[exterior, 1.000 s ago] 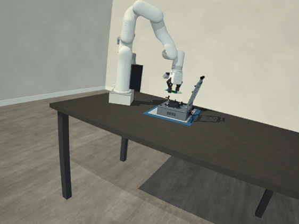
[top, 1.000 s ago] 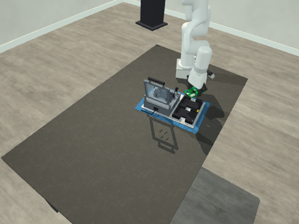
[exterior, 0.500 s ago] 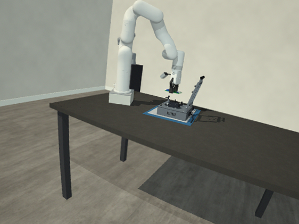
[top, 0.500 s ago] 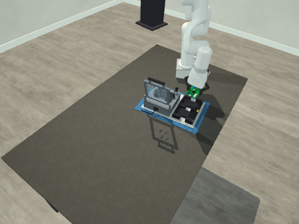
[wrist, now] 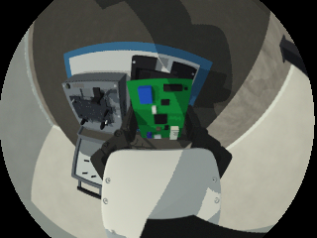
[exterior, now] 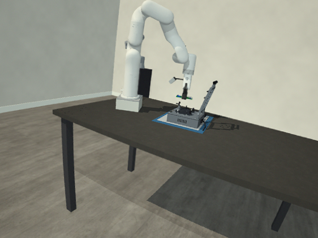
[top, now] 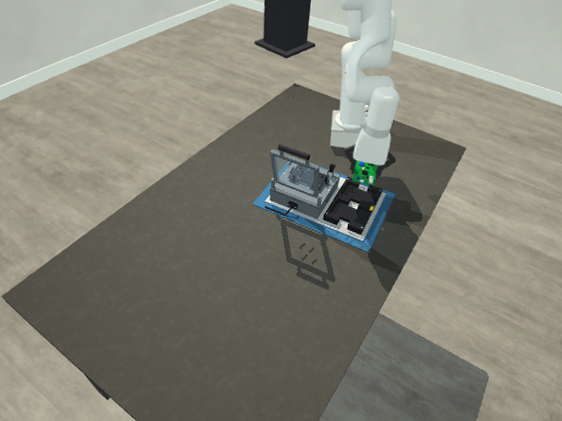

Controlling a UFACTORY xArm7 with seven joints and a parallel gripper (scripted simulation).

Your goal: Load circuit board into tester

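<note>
The green circuit board is right at my hand. Round my hand: tester plate (140 mm to the right, 110 mm ahead, 50 mm below); then tester (120 mm ahead, 100 mm to the right, 10 mm below); then latch hook (110 mm to the right, 40 mm below, 30 mm ahead).
</note>
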